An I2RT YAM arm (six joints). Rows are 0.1 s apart.
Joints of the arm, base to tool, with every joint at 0 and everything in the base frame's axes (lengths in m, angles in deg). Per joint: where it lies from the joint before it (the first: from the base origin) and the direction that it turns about. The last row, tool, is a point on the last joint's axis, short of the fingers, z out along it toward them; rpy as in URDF.
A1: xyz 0.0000 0.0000 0.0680 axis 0 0 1
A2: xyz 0.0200 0.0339 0.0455 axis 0 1 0
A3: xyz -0.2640 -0.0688 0.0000 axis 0 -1 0
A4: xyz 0.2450 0.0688 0.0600 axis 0 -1 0
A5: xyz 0.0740 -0.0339 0.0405 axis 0 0 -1
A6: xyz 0.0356 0.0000 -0.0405 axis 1 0 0
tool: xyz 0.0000 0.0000 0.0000 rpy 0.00 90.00 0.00
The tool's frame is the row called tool.
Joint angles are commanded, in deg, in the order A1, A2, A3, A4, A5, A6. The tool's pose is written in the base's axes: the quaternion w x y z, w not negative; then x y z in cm. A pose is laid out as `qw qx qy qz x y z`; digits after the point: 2 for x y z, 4 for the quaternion.
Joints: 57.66, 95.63, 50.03, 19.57, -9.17, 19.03
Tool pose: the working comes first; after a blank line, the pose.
Where each joint sits with the arm in this pose, in the base's axes (m; each line is computed from the numbers above, not from the rounded line before):
A1: 0.0000 0.0000 0.0680
A2: -0.0179 0.0350 0.1135
A3: 0.0540 0.0201 0.3762
A4: 0.1105 0.2380 0.2432
A5: 0.1843 0.2910 0.2471
A6: 0.1869 0.3057 0.1953
the tool: 0.1869 0.3057 0.1953

0.3720 -0.3196 0.7839 0.3807 18.69 30.57 19.53
